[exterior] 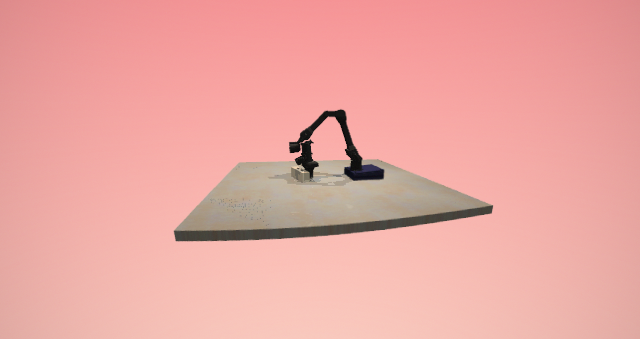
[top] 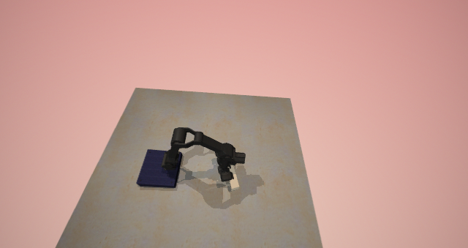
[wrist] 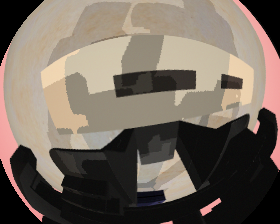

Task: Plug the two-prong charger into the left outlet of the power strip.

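My gripper tip is now 2 cm short of the dark charger and 1 cm below it.
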